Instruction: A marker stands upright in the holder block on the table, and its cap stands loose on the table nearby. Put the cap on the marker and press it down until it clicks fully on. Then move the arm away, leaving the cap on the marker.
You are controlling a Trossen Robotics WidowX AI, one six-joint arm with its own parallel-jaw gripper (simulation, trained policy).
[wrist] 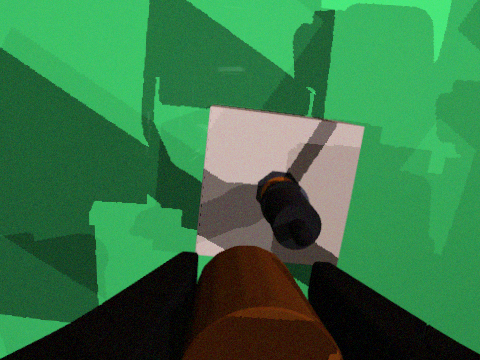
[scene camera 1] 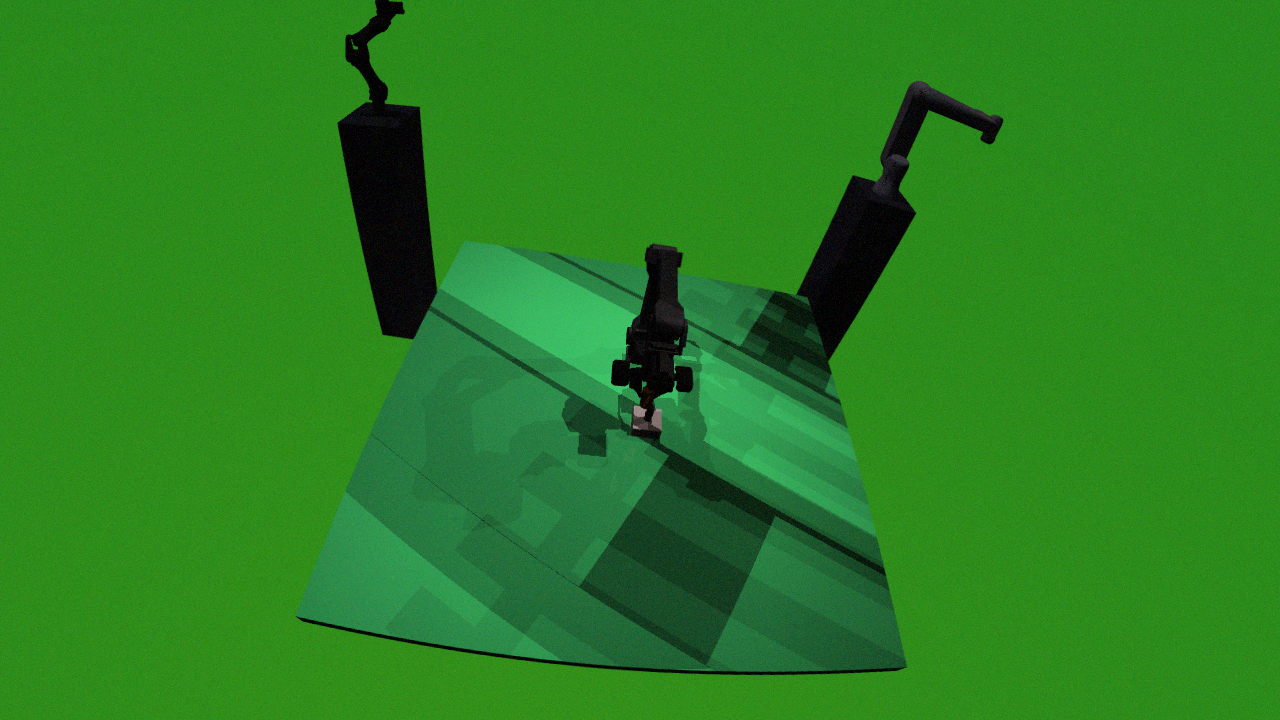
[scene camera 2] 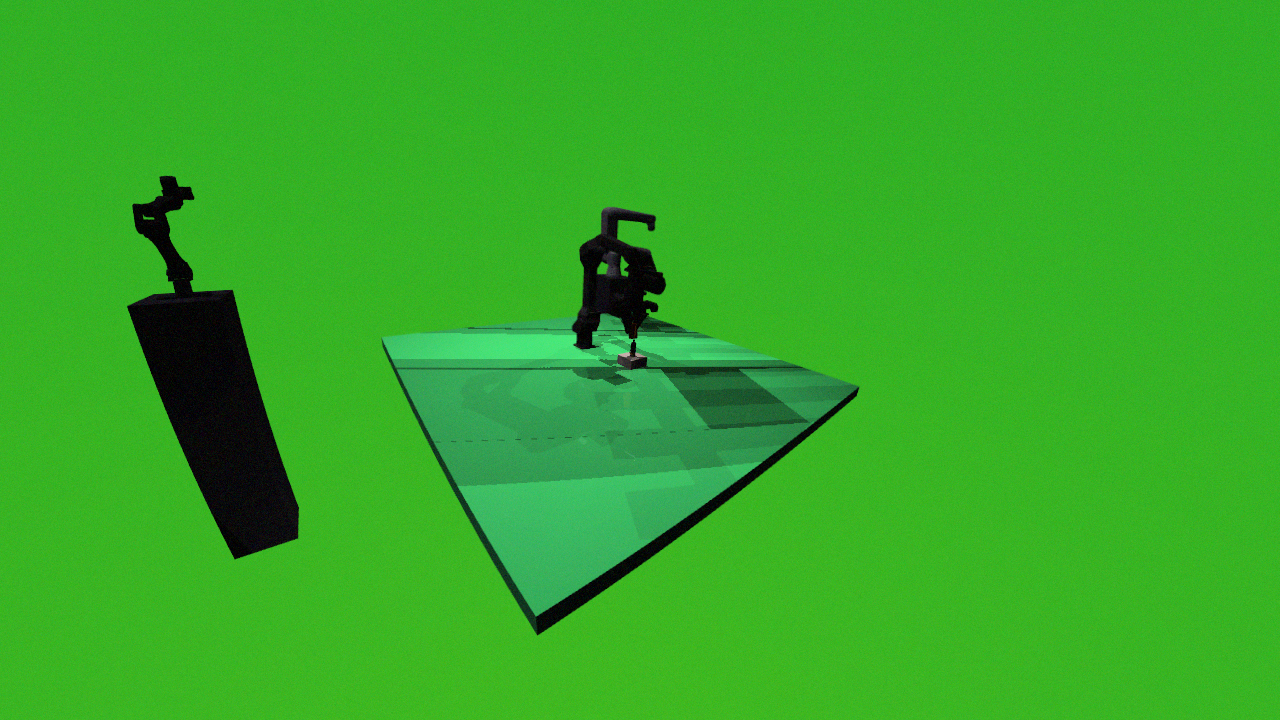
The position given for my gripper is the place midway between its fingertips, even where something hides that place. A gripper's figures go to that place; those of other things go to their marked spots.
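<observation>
Orange cap (wrist: 245, 296) at 70 mm from the lens; my gripper (wrist: 254, 273) at 100 mm from the lens.
</observation>
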